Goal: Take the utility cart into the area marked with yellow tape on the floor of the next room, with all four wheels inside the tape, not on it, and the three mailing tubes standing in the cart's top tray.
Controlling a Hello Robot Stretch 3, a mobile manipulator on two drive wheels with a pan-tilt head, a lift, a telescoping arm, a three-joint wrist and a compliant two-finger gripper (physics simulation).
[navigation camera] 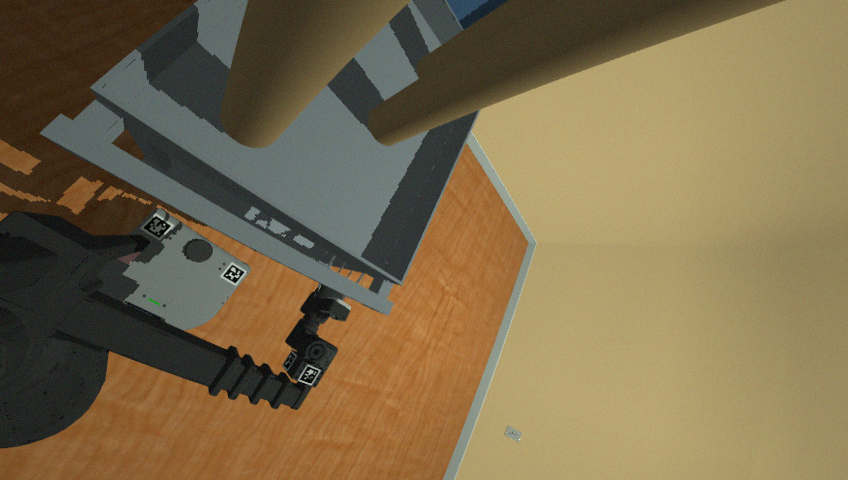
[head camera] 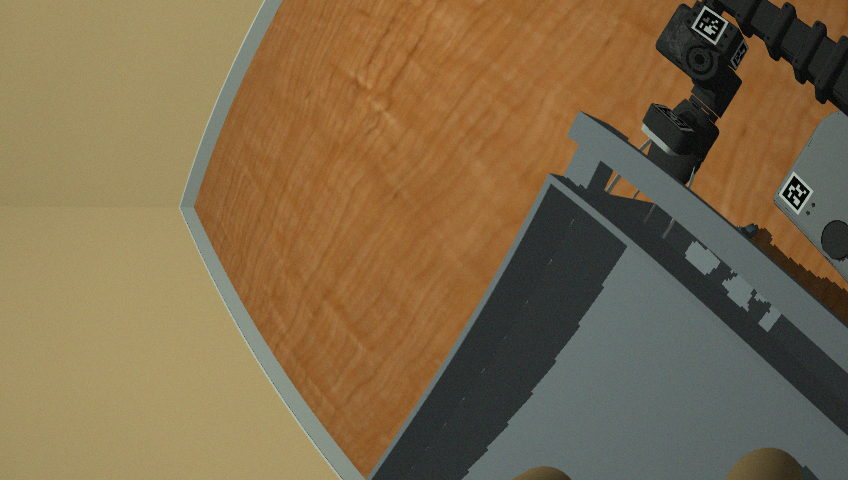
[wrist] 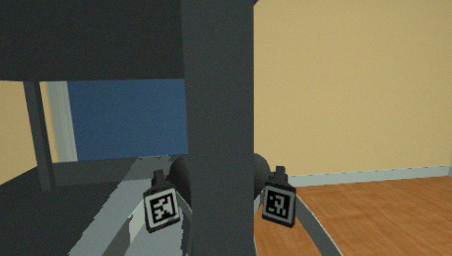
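Seen in the pictures: robot's base, origin of the base link: (navigation camera: 198,249) (head camera: 835,238).
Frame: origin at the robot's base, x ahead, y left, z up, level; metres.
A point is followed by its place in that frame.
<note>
The grey utility cart (head camera: 714,228) {y -0.112, x 0.087, z 0.864 m} (navigation camera: 208,208) {y 0.048, x 0.074, z 0.864 m} (wrist: 217,50) stands in front of me, its end bar toward my base. Two tan mailing tubes rise from its top tray: one tube (head camera: 767,466) {y 0.067, x 0.186, z 0.840 m} (navigation camera: 261,89) {y 0.085, x 0.178, z 0.972 m} nearer my base's side, another tube (head camera: 542,473) {y -0.086, x 0.380, z 0.814 m} (navigation camera: 452,77) {y -0.037, x 0.381, z 1.014 m} nearer the wall. I cannot make out a third. My gripper (head camera: 641,205) (navigation camera: 345,268) (wrist: 220,171) {y -0.238, x 0.254, z 0.671 m} is below the end bar at the wall-side corner. In the wrist view its pads close in on both sides of the dark corner post; the post partly hides them. The yellow tape does not show.
A tan wall (head camera: 119,327) {y -1.396, x 1.655, z 0.668 m} (navigation camera: 654,267) {y -2.174, x 1.477, z 1.110 m} (wrist: 350,90) with a pale baseboard (head camera: 238,309) (navigation camera: 499,356) (wrist: 375,177) runs past the cart and forms a corner. A blue surface (navigation camera: 476,7) {y -0.066, x 1.672, z 0.483 m} (wrist: 130,117) beside a white upright (wrist: 65,120) shows beyond the cart. My base (navigation camera: 190,291) {y -0.061, x -0.116, z 0.160 m} is close to the end bar.
</note>
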